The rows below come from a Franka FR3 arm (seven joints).
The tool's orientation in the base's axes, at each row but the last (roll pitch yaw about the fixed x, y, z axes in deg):
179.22 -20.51 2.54
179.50 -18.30 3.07
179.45 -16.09 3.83
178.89 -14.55 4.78
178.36 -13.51 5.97
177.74 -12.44 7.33
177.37 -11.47 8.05
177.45 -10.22 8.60
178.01 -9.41 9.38
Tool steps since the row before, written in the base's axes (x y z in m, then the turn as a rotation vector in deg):
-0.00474 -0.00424 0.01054 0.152 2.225 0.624
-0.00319 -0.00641 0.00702 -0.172 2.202 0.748
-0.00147 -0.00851 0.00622 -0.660 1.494 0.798
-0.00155 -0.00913 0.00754 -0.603 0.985 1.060
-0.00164 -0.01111 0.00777 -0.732 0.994 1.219
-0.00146 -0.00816 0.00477 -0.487 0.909 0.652
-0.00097 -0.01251 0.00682 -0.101 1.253 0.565
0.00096 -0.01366 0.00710 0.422 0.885 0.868
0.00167 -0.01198 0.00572 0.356 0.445 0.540
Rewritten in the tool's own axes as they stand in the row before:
-0.00092 0.00418 -0.01154 0.453 -2.209 -0.527
-0.00115 0.00630 -0.00772 0.184 -2.202 -0.746
-0.00023 0.00846 -0.00646 -0.316 -1.526 -0.936
-0.00034 0.00912 -0.00770 -0.236 -1.009 -1.176
-0.00089 0.01111 -0.00789 -0.323 -1.026 -1.361
-0.00140 0.00811 -0.00488 -0.218 -0.935 -0.753
-0.00130 0.01257 -0.00665 0.186 -1.229 -0.596
0.00018 0.01396 -0.00657 0.695 -0.777 -0.792
0.00063 0.01228 -0.00527 0.506 -0.365 -0.476

